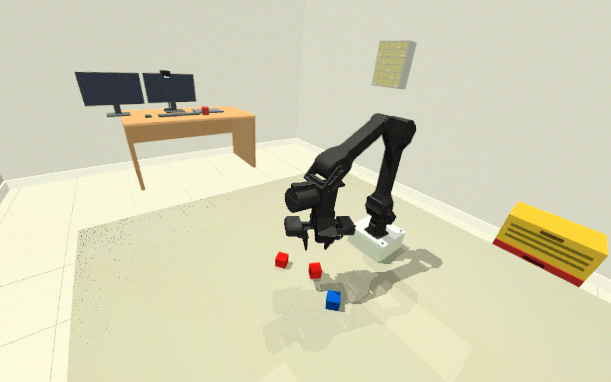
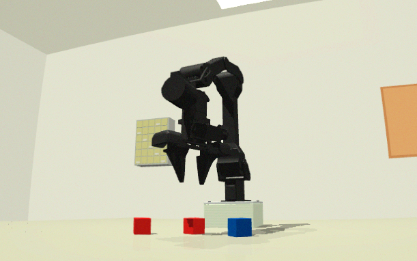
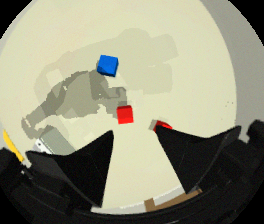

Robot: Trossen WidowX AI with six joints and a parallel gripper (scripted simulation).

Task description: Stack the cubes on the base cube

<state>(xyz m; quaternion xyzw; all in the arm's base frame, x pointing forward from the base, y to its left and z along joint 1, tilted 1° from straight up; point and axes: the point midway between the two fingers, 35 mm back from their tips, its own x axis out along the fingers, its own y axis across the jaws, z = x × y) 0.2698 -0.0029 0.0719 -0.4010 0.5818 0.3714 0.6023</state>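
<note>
Right now the red cube is 9 cm below my gripper tip and 1 cm behind it. From my gripper tip the other things lie so: blue base cube 11 cm to the left, 9 cm below, 1 cm ahead.
</note>
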